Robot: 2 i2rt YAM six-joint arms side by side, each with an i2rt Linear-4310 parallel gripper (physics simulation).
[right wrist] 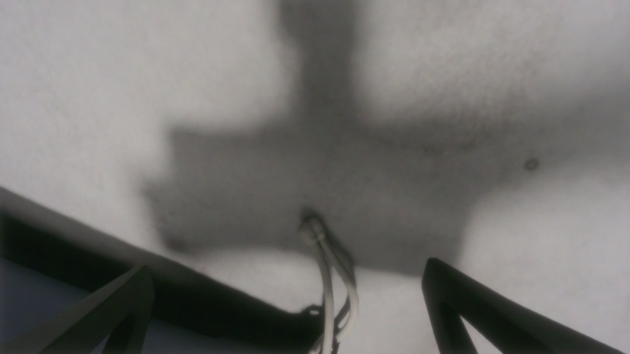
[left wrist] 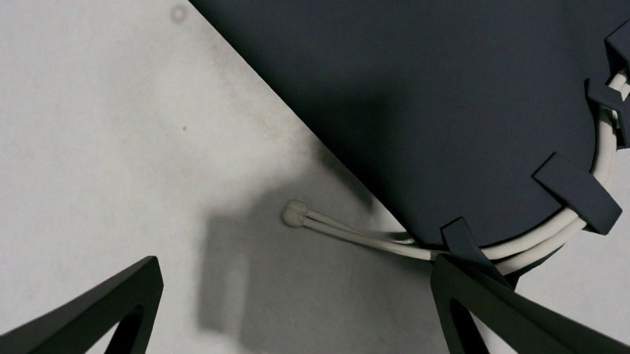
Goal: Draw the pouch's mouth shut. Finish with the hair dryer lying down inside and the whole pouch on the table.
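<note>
The dark navy pouch [left wrist: 450, 125] [right wrist: 25, 287] fills the upper right of the left wrist view and shows at the lower left of the right wrist view. Two cream cords [left wrist: 530, 237] run through loops along its rounded mouth edge. One knotted cord end [left wrist: 295, 213] sticks out beyond the pouch corner. Another knotted cord end [right wrist: 312, 232] lies over the table in the right wrist view. My left gripper [left wrist: 300, 268] is open, with the knot ahead of the gap between its fingers. My right gripper [right wrist: 292, 275] is open, its knot also ahead of the gap. The hair dryer does not show.
The pale table [left wrist: 100, 150] [right wrist: 100, 75] lies around the pouch, with broad grey shadows across it. In the left wrist view, a dark loop [left wrist: 577, 192] and other loops hold the cords along the pouch's edge at the right, and the right finger overlaps the loop nearest the corner.
</note>
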